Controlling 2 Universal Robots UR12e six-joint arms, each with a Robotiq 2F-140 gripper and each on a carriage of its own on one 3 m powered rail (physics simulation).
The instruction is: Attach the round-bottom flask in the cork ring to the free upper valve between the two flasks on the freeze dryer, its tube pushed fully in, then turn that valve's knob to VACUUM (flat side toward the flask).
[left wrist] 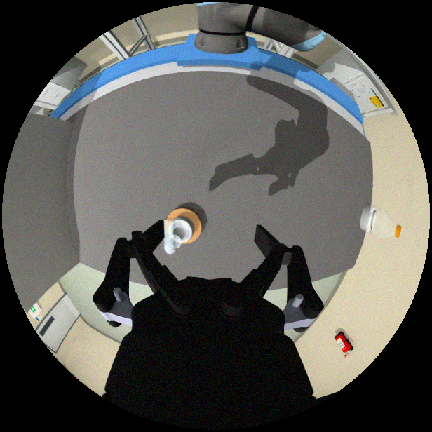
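Observation:
The round-bottom flask (181,230) is clear and pale and sits in the orange-brown cork ring (197,218) on the grey table top; its glass tube extends toward the lower left. My left gripper (209,231) is open, with its fingers wide apart and nothing between them. In the picture the flask and ring show near the left fingertip, which overlaps the edge of the flask and ring; how far above them the fingers are cannot be told. The right gripper does not show. The freeze dryer's valves and knobs do not show in this view.
The grey table top (150,135) carries an arm's shadow. A tall dark grey surface (35,200) stands at the left. A blue rail (115,69) with an arm base (221,42) runs along the top. A white bottle with an orange cap (382,223) shows beyond the right edge.

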